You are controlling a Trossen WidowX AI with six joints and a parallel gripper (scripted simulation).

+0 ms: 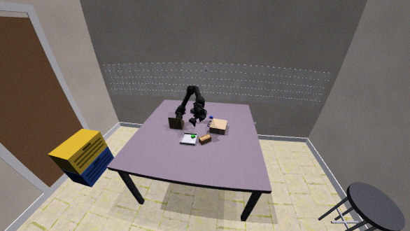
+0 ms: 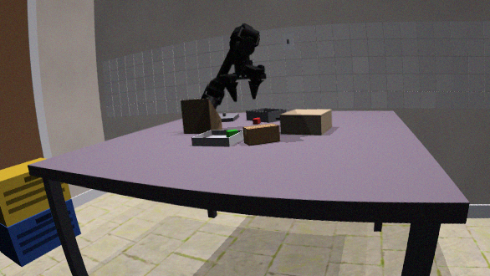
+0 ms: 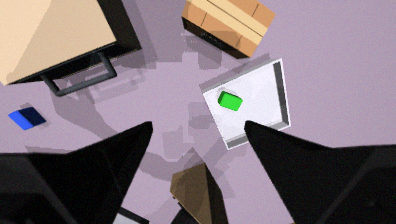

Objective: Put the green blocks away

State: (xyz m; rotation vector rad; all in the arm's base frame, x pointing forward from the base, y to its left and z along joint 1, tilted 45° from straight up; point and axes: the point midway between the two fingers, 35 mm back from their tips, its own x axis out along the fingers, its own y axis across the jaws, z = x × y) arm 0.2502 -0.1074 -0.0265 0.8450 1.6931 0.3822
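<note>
Right now my hand is 430 mm to the right of the flat lid, 370 mm past it and 150 mm above it. From my hand the other things lie so: small brown box 130 mm below, 90 mm ahead, 70 mm to the right; red block 300 mm to the left, 160 mm below, 110 mm behind; tray 160 mm below, 90 mm to the right, 60 mm behind.
</note>
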